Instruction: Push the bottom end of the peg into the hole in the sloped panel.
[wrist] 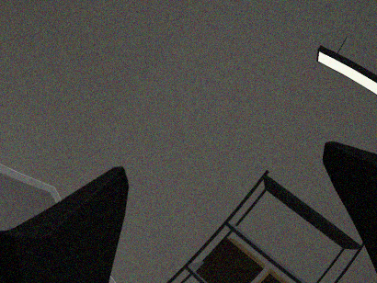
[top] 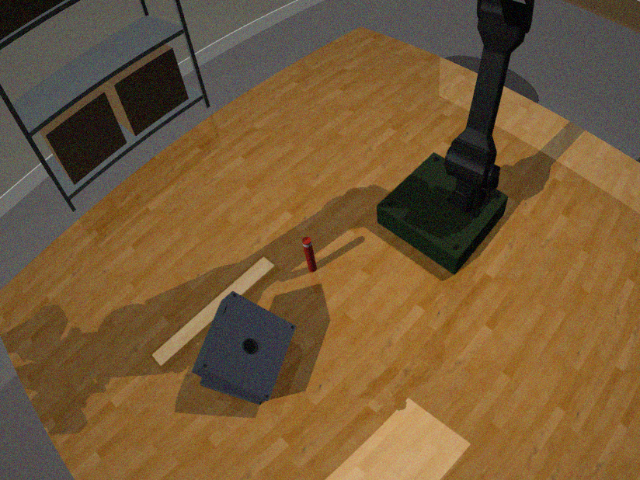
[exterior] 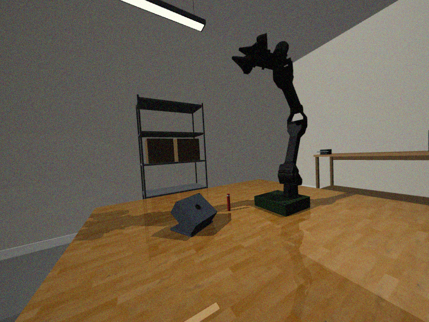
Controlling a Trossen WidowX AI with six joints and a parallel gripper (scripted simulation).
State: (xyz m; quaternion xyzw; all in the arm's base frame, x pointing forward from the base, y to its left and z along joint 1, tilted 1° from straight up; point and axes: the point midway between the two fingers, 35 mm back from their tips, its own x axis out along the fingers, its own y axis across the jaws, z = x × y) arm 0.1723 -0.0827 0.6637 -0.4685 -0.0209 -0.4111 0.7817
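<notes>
Now: the round peg 6 cm ahead of my gripper tip, 3 cm to the right of it and 67 cm below it. The rest, counted from my gripper tip: sloped panel 25 cm ahead, 2 cm to the left, 67 cm below.
</notes>
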